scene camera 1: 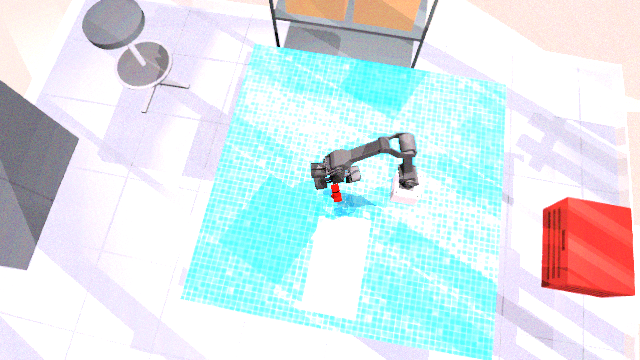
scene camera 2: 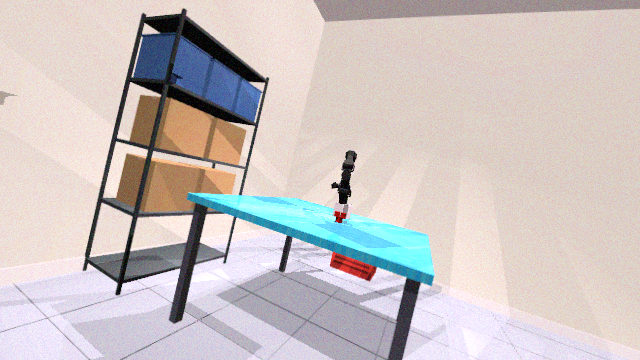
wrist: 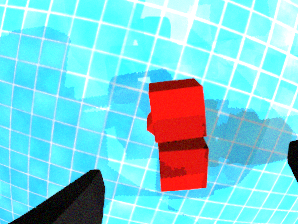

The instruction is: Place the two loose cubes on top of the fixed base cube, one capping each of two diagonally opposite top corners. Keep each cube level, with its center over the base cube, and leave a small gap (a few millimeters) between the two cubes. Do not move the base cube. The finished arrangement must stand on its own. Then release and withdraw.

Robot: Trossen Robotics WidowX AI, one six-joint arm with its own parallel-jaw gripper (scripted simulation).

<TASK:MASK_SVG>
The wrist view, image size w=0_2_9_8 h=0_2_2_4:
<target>my gripper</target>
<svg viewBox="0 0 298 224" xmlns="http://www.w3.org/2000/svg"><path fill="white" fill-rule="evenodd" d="M100 169L90 169L89 172L84 173L84 175L72 181L71 184L64 186L64 189L60 189L60 192L56 192L53 196L41 202L41 204L36 205L36 208L29 209L29 212L24 213L23 216L16 218L16 220L9 222L9 224L101 224L102 217L104 217L106 189ZM294 140L289 143L287 164L289 164L291 172L294 173L295 180L298 183L298 140Z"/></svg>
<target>red cube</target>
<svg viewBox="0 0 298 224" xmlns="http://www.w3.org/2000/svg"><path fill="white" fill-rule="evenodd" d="M194 77L193 79L173 79L149 83L150 108L152 108L156 143L208 137L208 131L206 131L204 87Z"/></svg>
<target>red cube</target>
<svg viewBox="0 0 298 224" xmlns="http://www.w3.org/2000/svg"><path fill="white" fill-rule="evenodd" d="M204 137L158 143L158 153L160 153L160 171L158 172L160 172L161 192L206 188L206 176L209 173L209 148L205 143Z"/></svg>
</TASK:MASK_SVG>
